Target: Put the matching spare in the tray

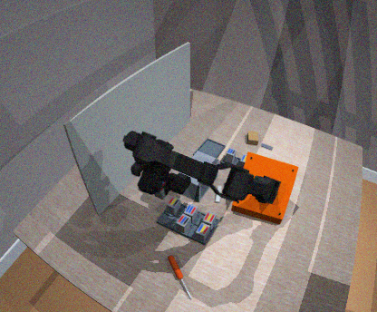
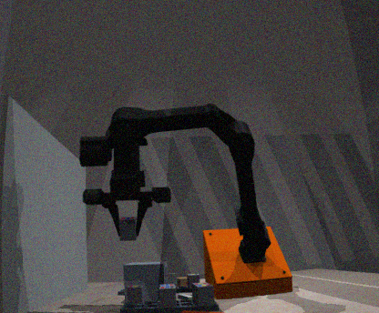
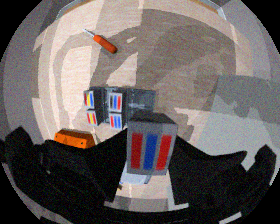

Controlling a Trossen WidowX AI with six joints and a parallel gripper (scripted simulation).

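Now: the dark grey tray 3 cm behind my gripper tip, 42 cm to the right of it and 16 cm below it. Round my gripper tip: mounted unit: 5 cm behind, 20 cm to the right, 11 cm below; tall grey panel: 20 cm ahead, 25 cm to the right, 6 cm above; white stick: 15 cm behind, 19 cm to the right, 16 cm below.
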